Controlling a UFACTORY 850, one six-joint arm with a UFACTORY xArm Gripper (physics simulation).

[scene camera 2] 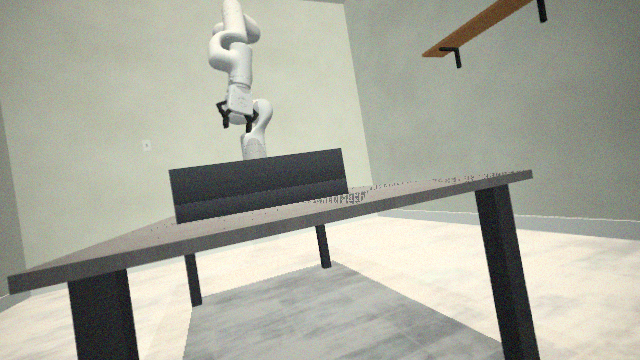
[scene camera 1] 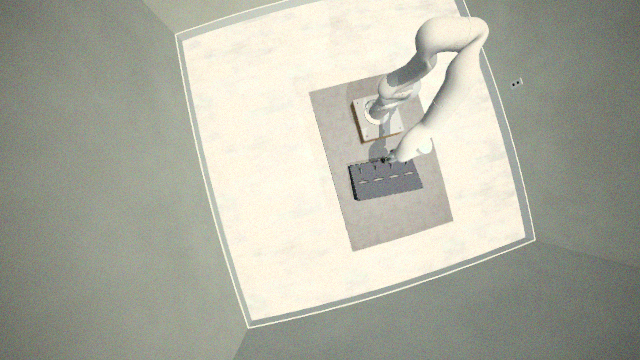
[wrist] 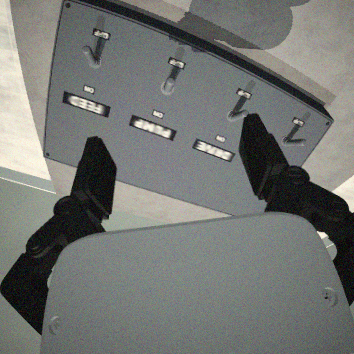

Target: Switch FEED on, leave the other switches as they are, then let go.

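Note:
The dark switch panel (scene camera 1: 387, 191) (scene camera 2: 260, 175) (wrist: 150, 172) has four small levers; its back shows in scene camera 2. In the wrist view the FEED lever (scene camera 1: 360, 170) (wrist: 91, 56) is at the far left, tilted toward its OFF mark (wrist: 101, 34), away from its ON mark (wrist: 88, 90). The PUMP lever (wrist: 168, 85), the third lever (wrist: 237, 115) and the fourth lever (wrist: 294, 142) appear to lean the same way. The fourth name plate is hidden behind a finger. My gripper (scene camera 1: 384, 160) (scene camera 2: 237, 128) (wrist: 173, 141) is open and empty, above the panel and apart from the levers.
The panel stands on a grey-brown table (scene camera 1: 400, 225) (scene camera 2: 150, 250). The arm's base plate (scene camera 1: 372, 131) is behind the panel's OFF side. A wooden shelf (scene camera 2: 480, 27) is on the wall in scene camera 2.

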